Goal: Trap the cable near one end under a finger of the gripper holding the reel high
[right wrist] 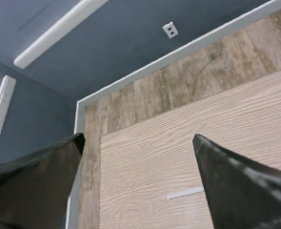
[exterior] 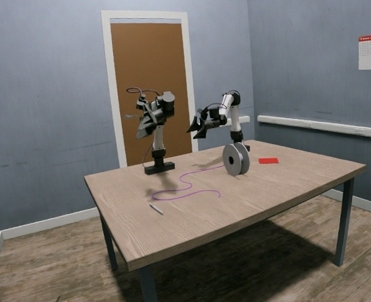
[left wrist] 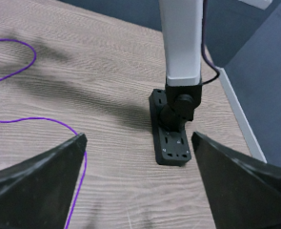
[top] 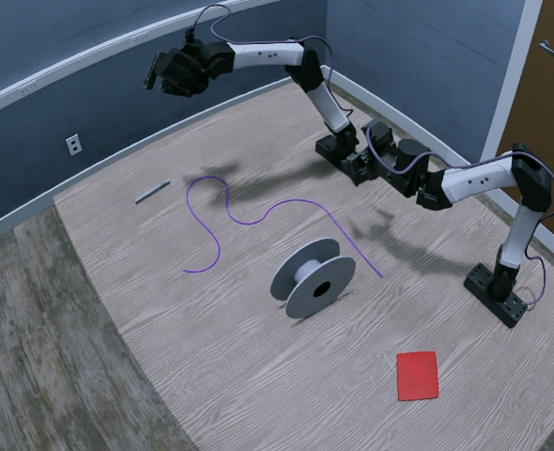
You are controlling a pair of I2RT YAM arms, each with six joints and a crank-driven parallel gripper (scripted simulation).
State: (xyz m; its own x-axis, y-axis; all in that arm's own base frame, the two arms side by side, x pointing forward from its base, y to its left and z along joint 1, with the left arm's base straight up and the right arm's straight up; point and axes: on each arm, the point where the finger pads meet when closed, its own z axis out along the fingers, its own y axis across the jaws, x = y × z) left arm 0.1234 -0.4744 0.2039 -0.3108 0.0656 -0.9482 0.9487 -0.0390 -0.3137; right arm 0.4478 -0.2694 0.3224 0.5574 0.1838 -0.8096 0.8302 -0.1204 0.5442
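Observation:
My left gripper is now 25 cm short of the grey reel, 16 cm to the right of it and 14 cm above it. The rest, counted from my left hand: thin grey rod (40 cm ahead, 41 cm to the right, 23 cm below).

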